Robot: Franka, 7 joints.
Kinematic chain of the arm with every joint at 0, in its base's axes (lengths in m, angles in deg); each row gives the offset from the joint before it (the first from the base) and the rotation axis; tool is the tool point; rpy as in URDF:
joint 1: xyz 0 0 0.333 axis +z
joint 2: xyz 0 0 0 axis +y
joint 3: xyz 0 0 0.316 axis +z
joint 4: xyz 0.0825 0 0 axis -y
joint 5: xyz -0.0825 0 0.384 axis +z
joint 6: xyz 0 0 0 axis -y
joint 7: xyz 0.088 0 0 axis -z
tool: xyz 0 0 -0.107 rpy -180 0 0
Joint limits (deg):
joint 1: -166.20..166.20
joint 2: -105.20..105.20
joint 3: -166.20..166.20
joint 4: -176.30..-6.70
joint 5: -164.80..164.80
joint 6: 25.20..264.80
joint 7: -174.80..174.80
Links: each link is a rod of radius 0.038 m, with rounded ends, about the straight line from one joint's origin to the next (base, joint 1, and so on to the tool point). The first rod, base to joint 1, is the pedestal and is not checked.
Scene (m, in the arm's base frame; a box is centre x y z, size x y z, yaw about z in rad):
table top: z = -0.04
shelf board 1: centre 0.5 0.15 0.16 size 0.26 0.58 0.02 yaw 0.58
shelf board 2: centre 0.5 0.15 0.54 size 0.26 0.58 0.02 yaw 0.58
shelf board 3: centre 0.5 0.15 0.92 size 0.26 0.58 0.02 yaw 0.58
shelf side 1: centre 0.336 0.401 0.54 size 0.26 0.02 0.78 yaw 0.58
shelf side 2: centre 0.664 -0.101 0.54 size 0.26 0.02 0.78 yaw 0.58
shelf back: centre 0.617 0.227 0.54 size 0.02 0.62 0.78 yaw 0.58
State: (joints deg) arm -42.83 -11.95 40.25 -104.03 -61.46 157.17 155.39
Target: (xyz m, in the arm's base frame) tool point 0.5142 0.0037 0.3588
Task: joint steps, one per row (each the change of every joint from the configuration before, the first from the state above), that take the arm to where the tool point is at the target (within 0.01 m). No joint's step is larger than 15 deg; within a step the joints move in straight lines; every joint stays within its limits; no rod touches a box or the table.
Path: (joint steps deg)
1: -1.13 -13.42 -7.72 -11.03 -0.40 -2.96 0.00
2: -1.14 -13.42 -7.72 -11.03 -0.40 -2.95 0.00
3: -1.13 -13.42 -7.72 -11.03 -0.41 -2.96 0.00
4: 0.73 11.86 7.00 -10.49 -0.78 0.13 0.00
5: 0.74 11.86 6.99 -10.49 -0.78 0.13 0.00
6: 0.84 13.17 4.63 11.19 0.49 2.50 0.00
7: 0.84 13.18 4.63 11.19 0.50 2.50 0.00

